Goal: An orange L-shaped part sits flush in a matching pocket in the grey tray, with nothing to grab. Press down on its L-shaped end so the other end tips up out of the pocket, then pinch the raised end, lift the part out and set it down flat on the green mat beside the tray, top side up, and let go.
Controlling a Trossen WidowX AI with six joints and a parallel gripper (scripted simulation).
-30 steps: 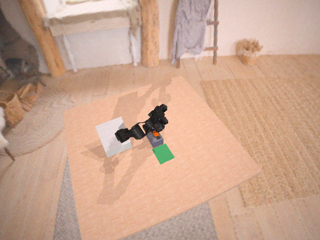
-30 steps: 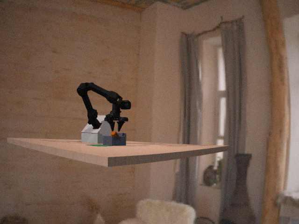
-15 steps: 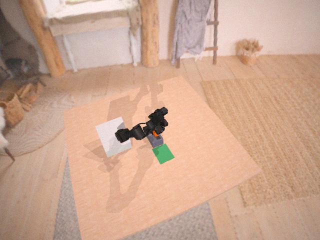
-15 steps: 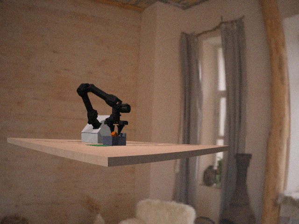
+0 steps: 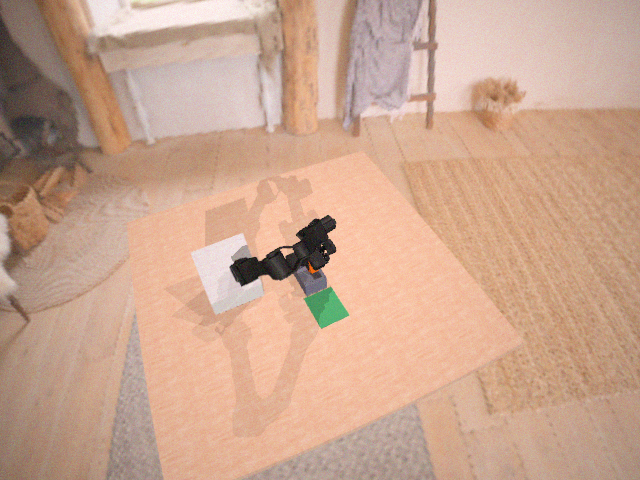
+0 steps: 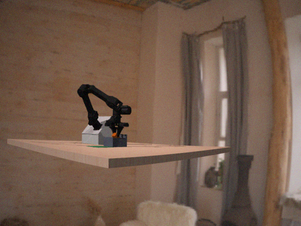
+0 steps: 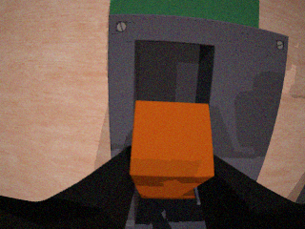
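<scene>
Right now the orange L-shaped part is 20 mm behind my gripper tip, 30 mm to the left of it and 30 mm below it. From my gripper tip the other things lie so: green mat: 20 mm behind, 140 mm to the right, 80 mm below.
</scene>
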